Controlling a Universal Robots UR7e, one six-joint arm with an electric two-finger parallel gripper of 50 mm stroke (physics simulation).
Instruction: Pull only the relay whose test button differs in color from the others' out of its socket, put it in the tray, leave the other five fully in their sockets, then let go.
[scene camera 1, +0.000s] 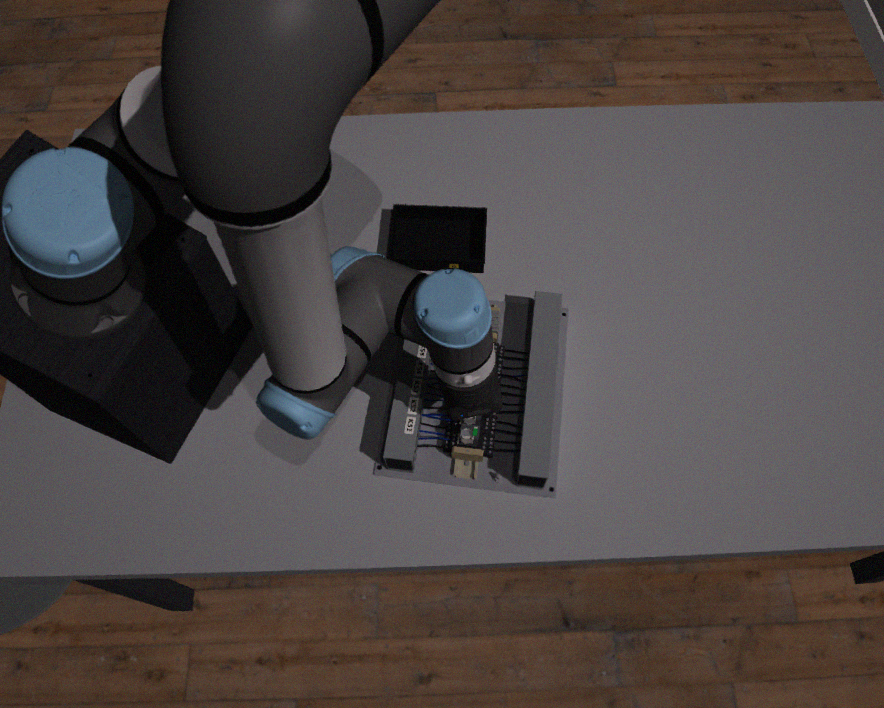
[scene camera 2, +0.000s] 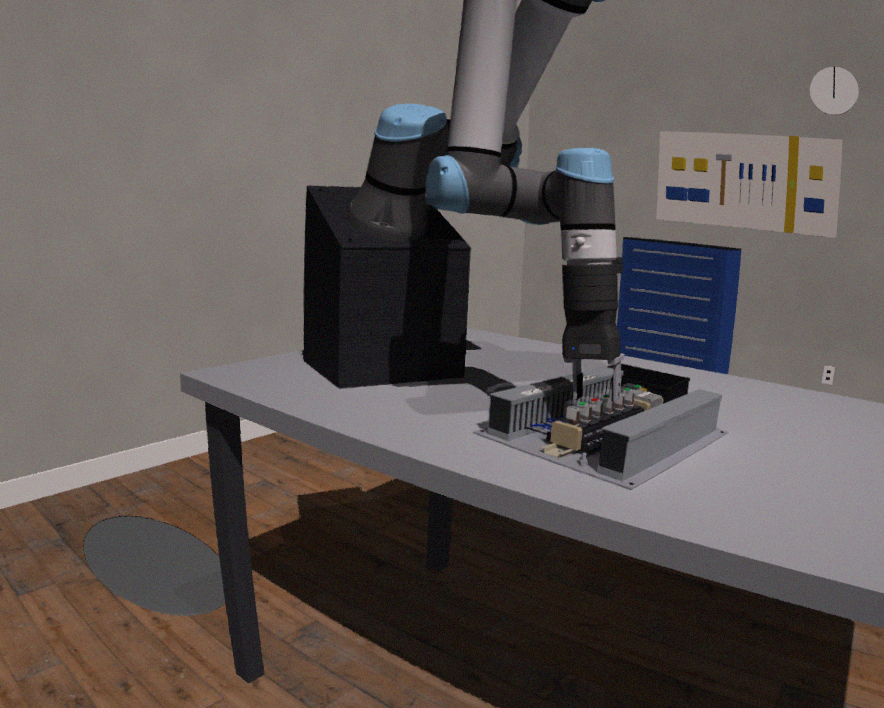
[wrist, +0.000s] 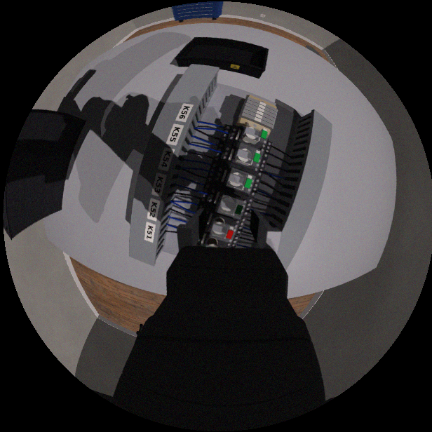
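The relay with the red test button is upright in the row, second from the K51 end. The other relays have green buttons: several show clearly in the wrist view; the end one is partly hidden by the gripper in the wrist view. My gripper is open and empty, pointing down, with its fingers on either side of the red-button relay, low at the relay tops. Exact finger depth and any contact cannot be told. The black tray is beyond the panel's far end.
Tall grey wire ducts flank the row, with wires between. A terminal block stands at the far end, a beige end bracket at the near end. The robot's black pedestal is left.
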